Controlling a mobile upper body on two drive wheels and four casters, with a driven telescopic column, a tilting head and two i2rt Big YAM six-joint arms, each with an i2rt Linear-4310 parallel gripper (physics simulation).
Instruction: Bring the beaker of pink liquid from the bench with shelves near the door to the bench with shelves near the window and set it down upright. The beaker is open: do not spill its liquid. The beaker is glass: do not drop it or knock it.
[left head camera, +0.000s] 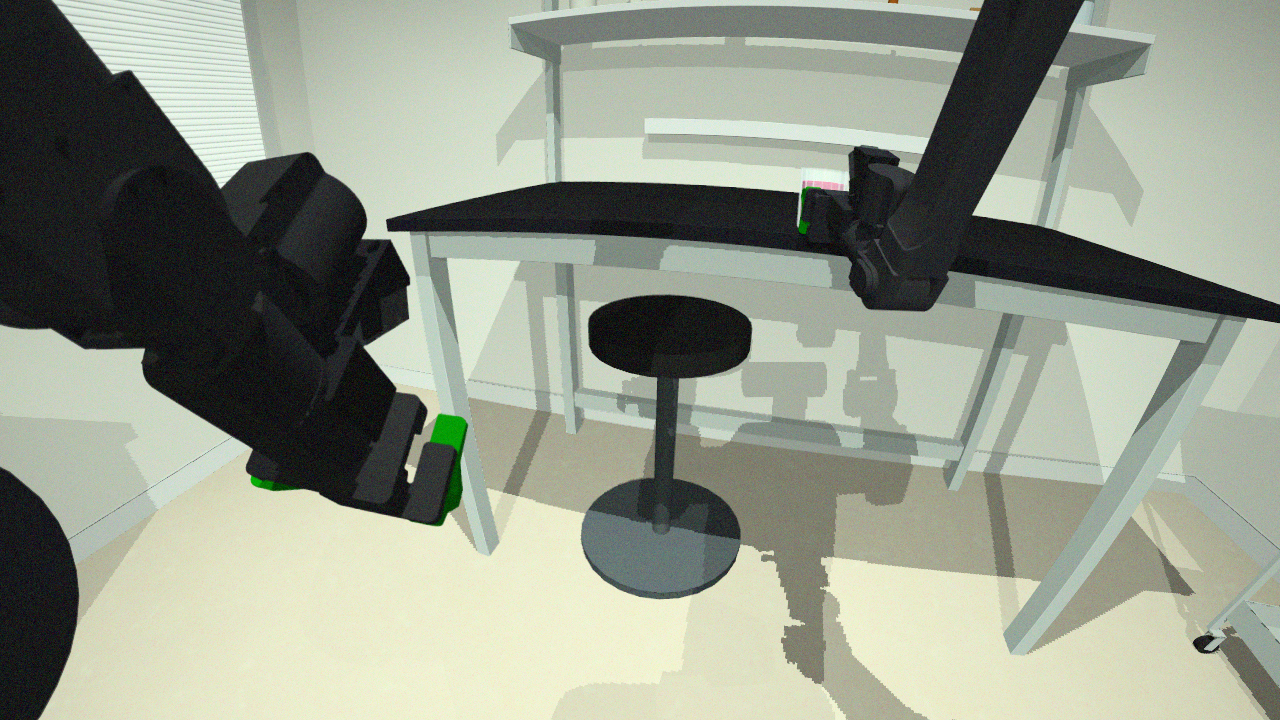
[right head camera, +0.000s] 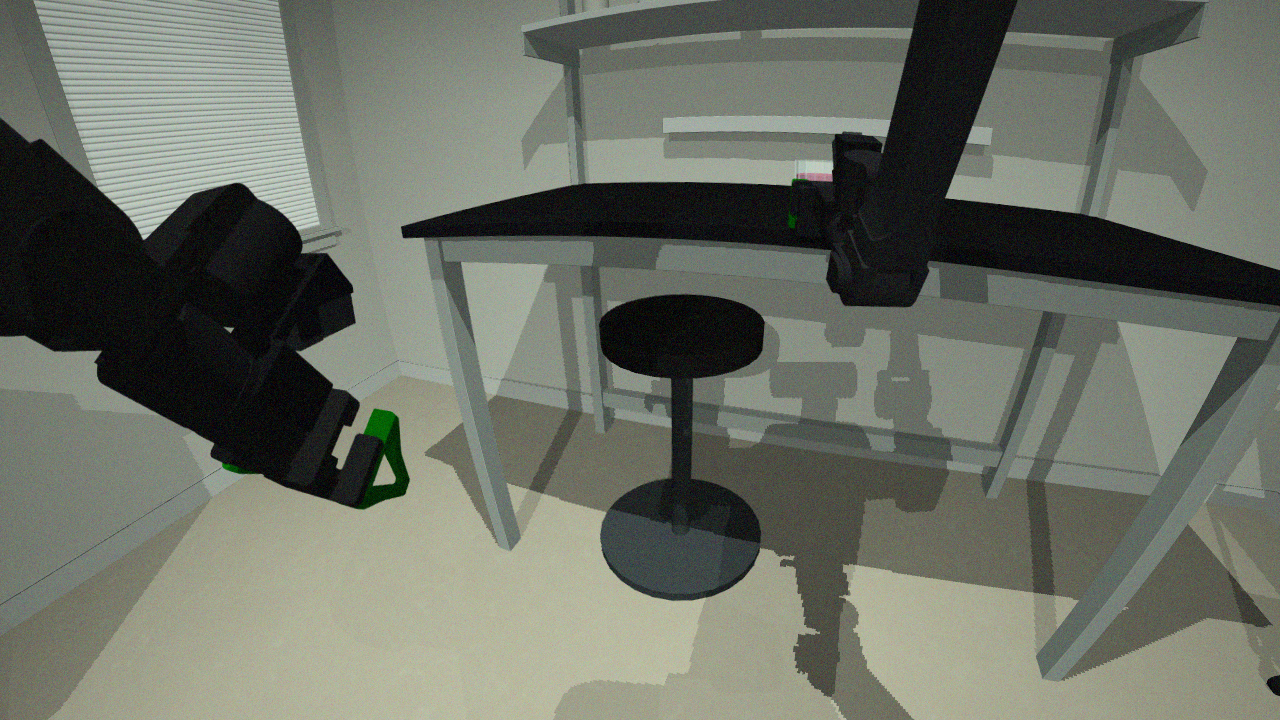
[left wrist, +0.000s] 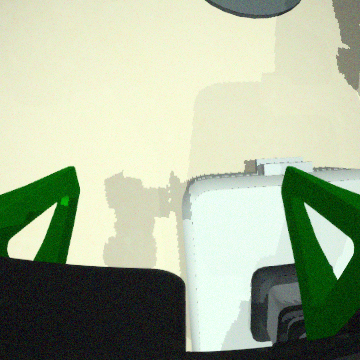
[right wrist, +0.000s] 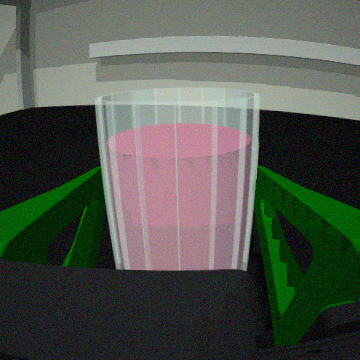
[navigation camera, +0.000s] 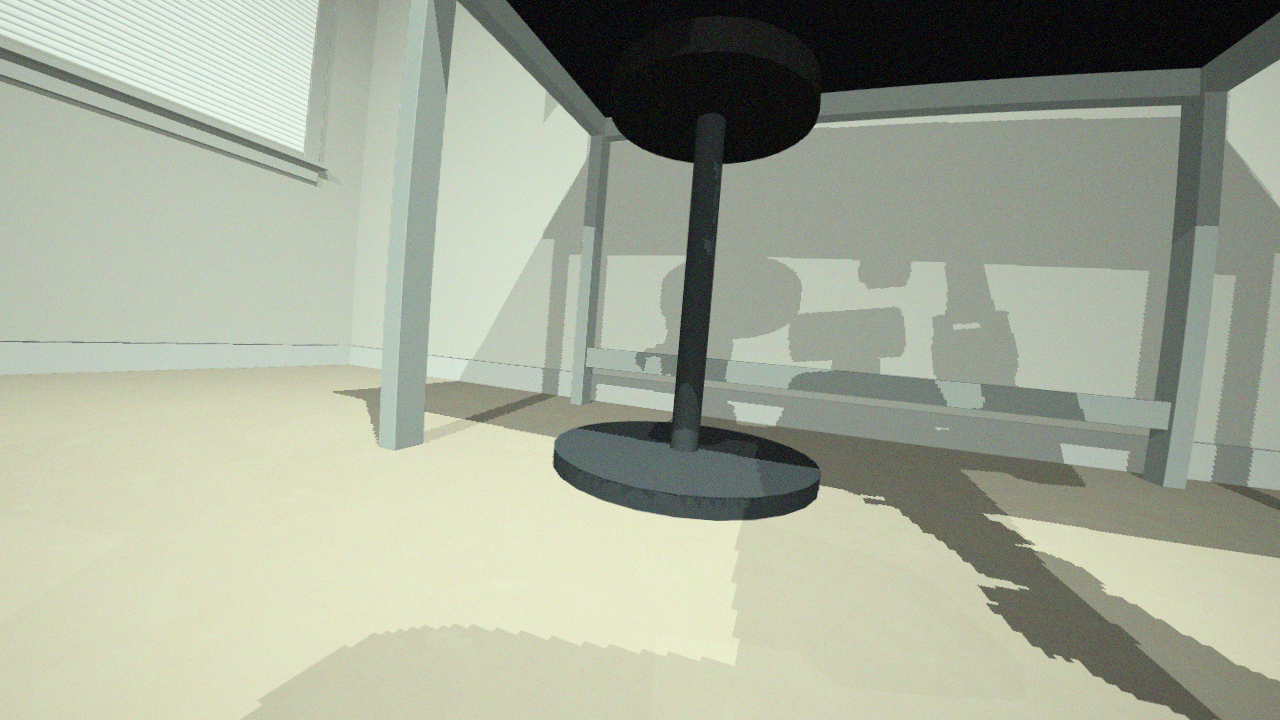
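The glass beaker of pink liquid (left head camera: 823, 185) (right head camera: 812, 175) (right wrist: 177, 190) is between the green fingers of my right gripper (left head camera: 808, 213) (right head camera: 793, 205), which is shut on it. It looks upright, with the liquid inside and its surface about level in the right wrist view. The beaker is at the black top of the bench with shelves near the window (left head camera: 671, 207) (right head camera: 680, 207) (right wrist: 45, 135), right of the top's middle. Its base is hidden, so I cannot tell if it touches. My left gripper (left head camera: 365, 483) (right head camera: 313, 465) (left wrist: 180, 177) is open and empty, low in front of the bench's left side.
A black stool (left head camera: 669, 333) (right head camera: 682, 333) (navigation camera: 689, 474) stands at the bench's front. A shelf (left head camera: 760, 22) (right head camera: 805, 26) hangs above the bench top. Window blinds (left head camera: 170, 80) (right head camera: 179, 98) are at the left. Part of a wheeled cart (left head camera: 1254, 626) shows at the lower right.
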